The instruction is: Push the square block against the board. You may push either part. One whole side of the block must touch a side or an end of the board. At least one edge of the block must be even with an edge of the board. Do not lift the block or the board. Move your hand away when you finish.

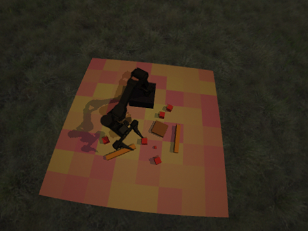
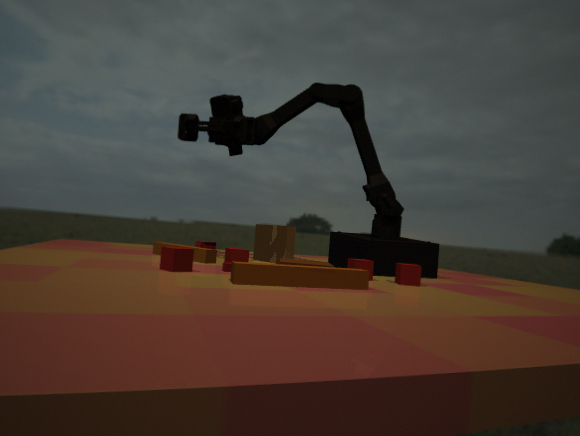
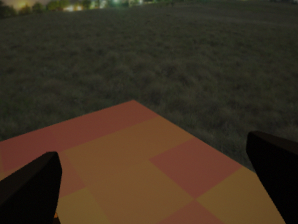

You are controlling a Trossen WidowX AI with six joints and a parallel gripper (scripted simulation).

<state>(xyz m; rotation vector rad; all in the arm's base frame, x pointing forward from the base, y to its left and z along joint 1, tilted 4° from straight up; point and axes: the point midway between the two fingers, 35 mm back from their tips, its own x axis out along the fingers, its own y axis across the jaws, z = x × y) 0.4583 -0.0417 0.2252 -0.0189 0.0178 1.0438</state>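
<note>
The flat tan board is 240 mm behind my gripper tip, 180 mm to the right of it and 250 mm below it. The rest, counted from my gripper tip: brown square block (210 mm behind, 130 mm to the left, 290 mm below).
</note>
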